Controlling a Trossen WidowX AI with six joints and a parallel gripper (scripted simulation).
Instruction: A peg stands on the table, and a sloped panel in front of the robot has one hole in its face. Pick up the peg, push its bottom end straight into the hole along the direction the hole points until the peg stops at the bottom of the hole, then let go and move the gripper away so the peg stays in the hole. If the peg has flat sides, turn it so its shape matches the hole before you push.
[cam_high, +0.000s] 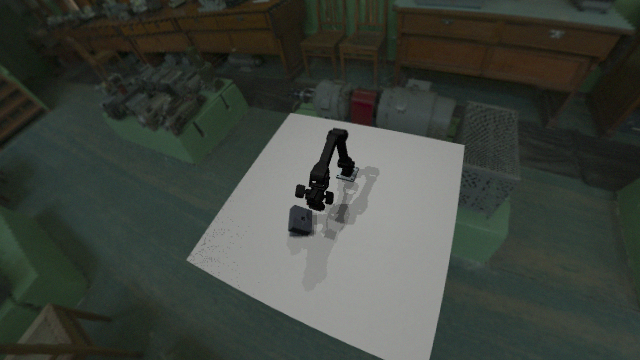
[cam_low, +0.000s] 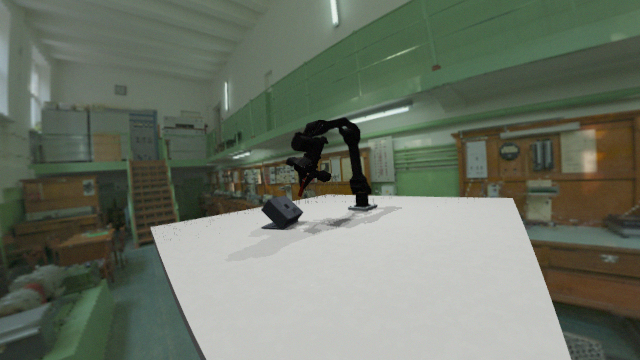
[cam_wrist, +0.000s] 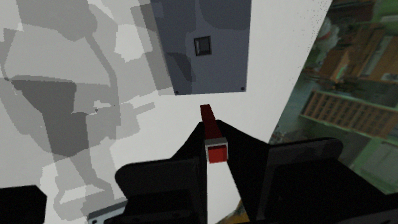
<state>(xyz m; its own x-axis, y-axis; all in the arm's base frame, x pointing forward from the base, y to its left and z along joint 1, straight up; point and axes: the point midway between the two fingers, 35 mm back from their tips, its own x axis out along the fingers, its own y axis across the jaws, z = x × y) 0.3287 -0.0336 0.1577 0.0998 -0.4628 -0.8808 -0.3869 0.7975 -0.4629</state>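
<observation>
My gripper tip is now 9 cm above the sloped dark grey panel, 8 cm short of it and 3 cm to the left of it. Also, from my gripper tip: red square peg: 2 cm above, 1 cm to the left.
</observation>
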